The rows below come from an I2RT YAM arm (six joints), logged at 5 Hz.
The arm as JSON. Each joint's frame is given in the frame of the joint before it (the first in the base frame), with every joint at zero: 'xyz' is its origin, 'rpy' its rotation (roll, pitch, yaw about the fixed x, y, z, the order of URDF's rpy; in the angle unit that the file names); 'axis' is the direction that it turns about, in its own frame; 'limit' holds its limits. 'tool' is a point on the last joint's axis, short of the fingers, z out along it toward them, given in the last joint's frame.
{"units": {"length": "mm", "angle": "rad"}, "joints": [
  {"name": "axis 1", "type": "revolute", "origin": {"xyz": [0.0, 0.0, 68.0], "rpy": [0.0, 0.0, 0.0]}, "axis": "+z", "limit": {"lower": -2.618, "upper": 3.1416}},
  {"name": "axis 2", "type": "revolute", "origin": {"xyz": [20.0, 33.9, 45.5], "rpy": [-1.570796, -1.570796, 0.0]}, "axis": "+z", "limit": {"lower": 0.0, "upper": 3.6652}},
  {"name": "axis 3", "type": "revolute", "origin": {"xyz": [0.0, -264.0, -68.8], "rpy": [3.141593, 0.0, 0.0]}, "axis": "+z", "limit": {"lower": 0.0, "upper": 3.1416}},
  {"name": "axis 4", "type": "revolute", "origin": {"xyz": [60.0, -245.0, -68.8], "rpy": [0.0, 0.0, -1.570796]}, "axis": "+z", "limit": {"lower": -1.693, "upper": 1.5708}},
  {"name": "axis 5", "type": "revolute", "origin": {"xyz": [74.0, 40.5, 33.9], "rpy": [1.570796, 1.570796, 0.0]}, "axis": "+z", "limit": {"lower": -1.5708, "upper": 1.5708}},
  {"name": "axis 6", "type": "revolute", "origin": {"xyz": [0.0, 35.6, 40.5], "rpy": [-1.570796, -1.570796, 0.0]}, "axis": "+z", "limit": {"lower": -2.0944, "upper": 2.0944}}
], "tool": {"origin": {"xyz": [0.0, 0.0, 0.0], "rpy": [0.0, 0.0, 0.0]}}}
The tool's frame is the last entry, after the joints.
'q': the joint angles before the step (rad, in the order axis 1, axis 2, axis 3, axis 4, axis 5, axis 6). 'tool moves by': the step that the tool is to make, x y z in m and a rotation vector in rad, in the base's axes. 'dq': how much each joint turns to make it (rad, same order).
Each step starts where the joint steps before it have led.
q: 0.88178, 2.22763, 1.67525, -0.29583, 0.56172, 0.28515
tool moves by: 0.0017, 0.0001, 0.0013, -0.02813, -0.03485, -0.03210
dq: 0.00079, 0.00577, 0.01057, -0.00099, 0.05534, -0.00608
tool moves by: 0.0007, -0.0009, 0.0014, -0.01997, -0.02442, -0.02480
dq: 0.00007, -0.00012, 0.00245, -0.00071, 0.04010, -0.00298
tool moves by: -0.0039, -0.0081, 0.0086, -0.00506, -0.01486, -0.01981
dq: -0.00314, -0.04255, -0.03722, -0.00185, 0.02206, 0.00335
